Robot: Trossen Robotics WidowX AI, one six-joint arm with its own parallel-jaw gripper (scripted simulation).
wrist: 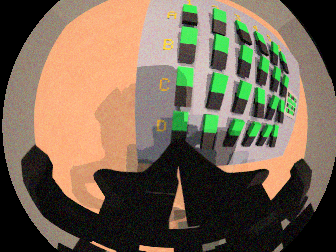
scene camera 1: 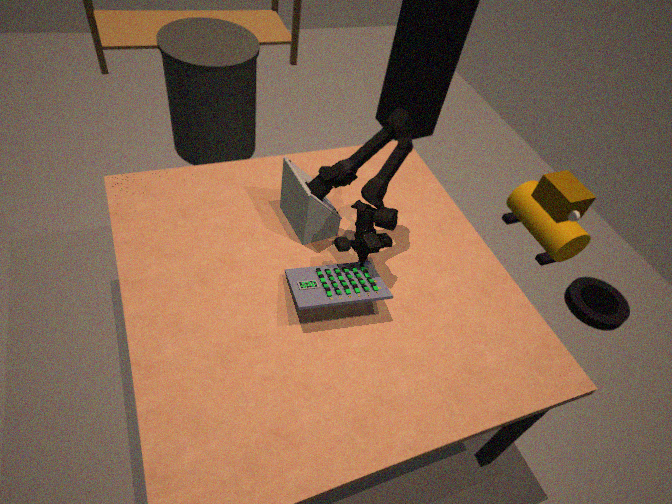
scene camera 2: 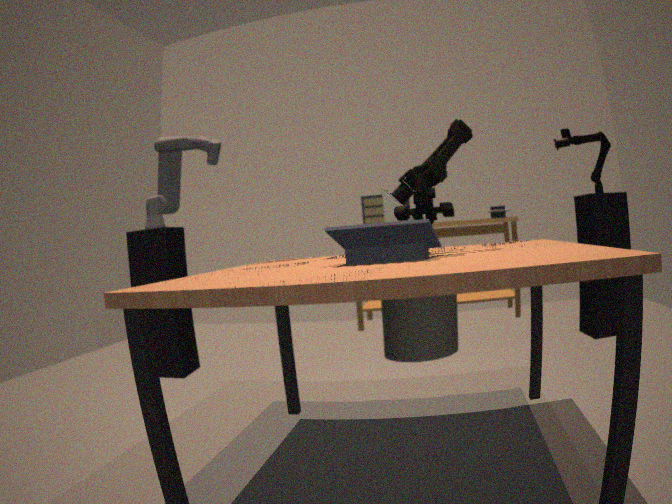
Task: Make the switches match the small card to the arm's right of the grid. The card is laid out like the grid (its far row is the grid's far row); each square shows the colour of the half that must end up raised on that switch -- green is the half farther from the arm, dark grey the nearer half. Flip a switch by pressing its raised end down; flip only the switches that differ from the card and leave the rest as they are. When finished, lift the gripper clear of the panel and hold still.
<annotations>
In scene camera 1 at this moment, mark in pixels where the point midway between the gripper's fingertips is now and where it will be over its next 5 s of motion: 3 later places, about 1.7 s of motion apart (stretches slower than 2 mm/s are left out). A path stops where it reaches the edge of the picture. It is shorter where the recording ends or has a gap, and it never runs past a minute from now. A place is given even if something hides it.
The gripper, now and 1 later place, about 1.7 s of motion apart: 361, 264; 361, 250
</annotations>
